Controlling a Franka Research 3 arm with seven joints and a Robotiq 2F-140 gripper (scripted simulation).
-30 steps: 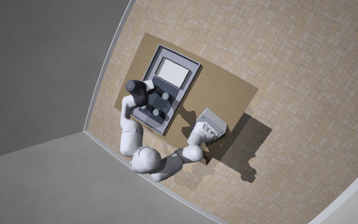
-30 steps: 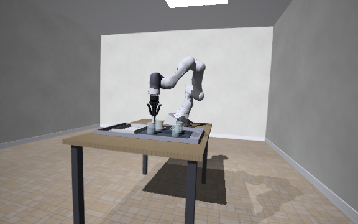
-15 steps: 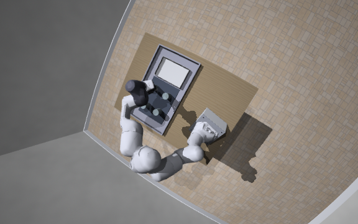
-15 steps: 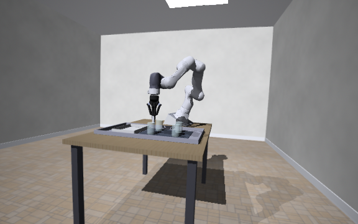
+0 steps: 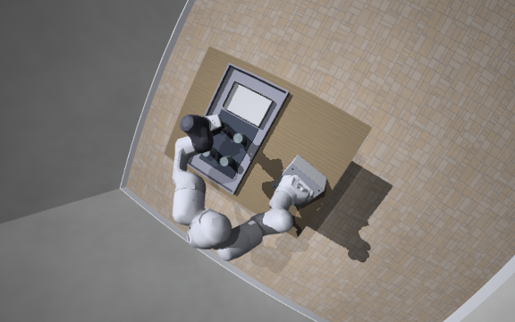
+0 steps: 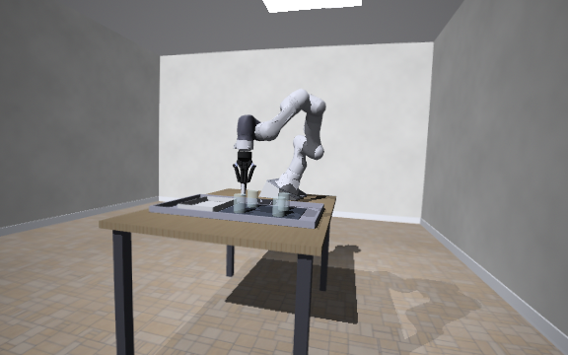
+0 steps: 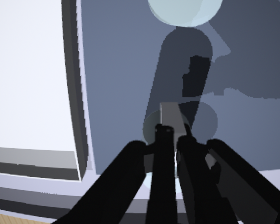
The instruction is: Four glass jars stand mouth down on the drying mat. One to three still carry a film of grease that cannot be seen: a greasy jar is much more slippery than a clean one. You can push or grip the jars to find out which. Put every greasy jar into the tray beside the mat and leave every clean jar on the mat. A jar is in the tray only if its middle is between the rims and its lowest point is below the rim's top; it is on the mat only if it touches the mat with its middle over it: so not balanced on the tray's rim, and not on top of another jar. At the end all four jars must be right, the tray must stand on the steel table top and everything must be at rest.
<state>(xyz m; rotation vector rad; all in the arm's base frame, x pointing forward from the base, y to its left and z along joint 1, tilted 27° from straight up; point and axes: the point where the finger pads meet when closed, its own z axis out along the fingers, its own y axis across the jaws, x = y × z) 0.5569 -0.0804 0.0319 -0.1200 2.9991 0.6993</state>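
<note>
My hand is 11 cm above the dark drying mat, 10 cm to the right of it and 4 cm past it. Round my hand: white tray: 22 cm to the right, 10 cm below, 1 cm behind.
</note>
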